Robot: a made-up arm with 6 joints. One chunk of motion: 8 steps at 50 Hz.
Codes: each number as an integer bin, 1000 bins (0 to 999) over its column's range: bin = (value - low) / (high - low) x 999, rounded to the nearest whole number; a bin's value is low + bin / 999 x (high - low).
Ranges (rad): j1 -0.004..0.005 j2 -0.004..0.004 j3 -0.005..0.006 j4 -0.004..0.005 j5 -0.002..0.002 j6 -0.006..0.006
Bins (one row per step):
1: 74 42 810 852 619 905
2: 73 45 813 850 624 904
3: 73 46 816 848 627 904
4: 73 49 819 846 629 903
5: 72 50 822 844 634 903
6: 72 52 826 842 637 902
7: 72 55 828 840 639 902
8: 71 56 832 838 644 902
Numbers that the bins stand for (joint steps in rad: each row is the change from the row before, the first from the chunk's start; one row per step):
1: -0.00333 -0.00366 0.00392 0.00368 0.00048 0.00487
2: -0.00334 -0.00364 0.00395 0.00366 0.00050 0.00486
3: -0.00334 -0.00363 0.00398 0.00364 0.00051 0.00486
4: -0.00334 -0.00361 0.00402 0.00362 0.00052 0.00485
5: -0.00335 -0.00360 0.00405 0.00360 0.00054 0.00485
6: -0.00335 -0.00358 0.00410 0.00359 0.00055 0.00483
7: -0.00335 -0.00356 0.00412 0.00357 0.00056 0.00483
8: -0.00336 -0.00355 0.00416 0.00355 0.00058 0.00483

